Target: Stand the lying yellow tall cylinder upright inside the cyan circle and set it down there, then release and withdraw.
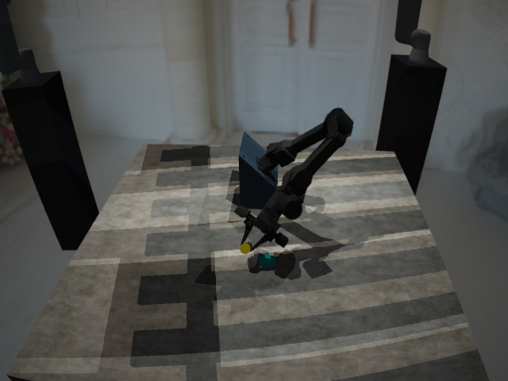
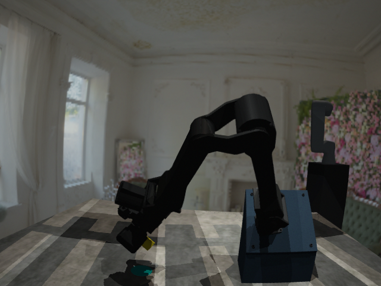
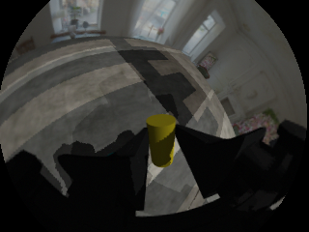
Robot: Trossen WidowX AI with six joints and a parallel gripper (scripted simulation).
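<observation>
Now: the cyan circle 2 cm behind my gripper tip, 7 cm to the left of it and 8 cm below it. Also, from my gripper tip: yellow tall cylinder 2 cm behind, 1 cm below.
</observation>
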